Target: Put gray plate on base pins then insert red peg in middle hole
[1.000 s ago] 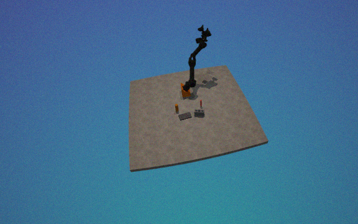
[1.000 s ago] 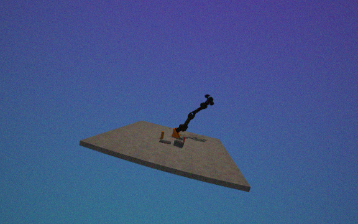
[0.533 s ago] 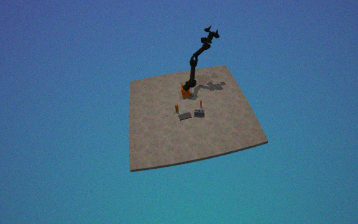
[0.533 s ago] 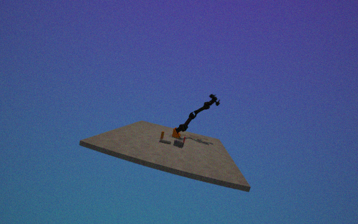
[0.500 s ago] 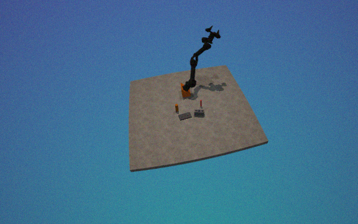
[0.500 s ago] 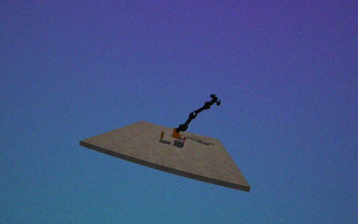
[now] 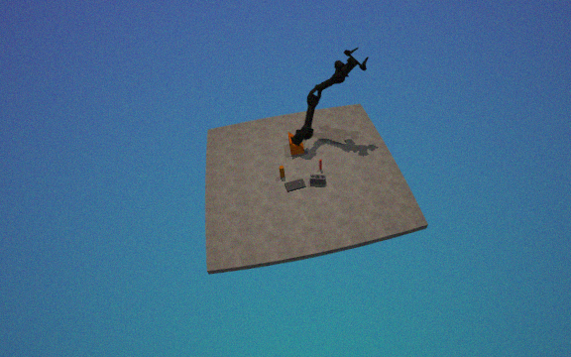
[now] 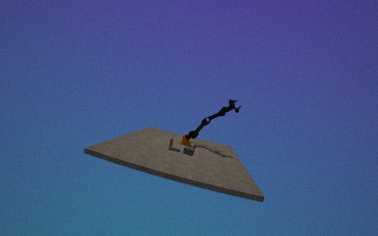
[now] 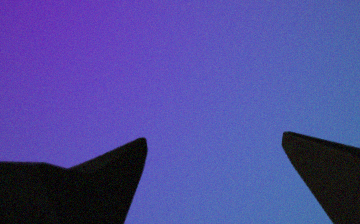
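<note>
My gripper tip is 44 cm short of the gray plate, 53 cm to the left of it and 60 cm above it. The rest, counted from my gripper tip: base (41 cm ahead, 67 cm to the right, 63 cm below); orange peg (31 cm ahead, 72 cm to the right, 59 cm below); red peg (34 cm ahead, 47 cm to the right, 59 cm below).
</note>
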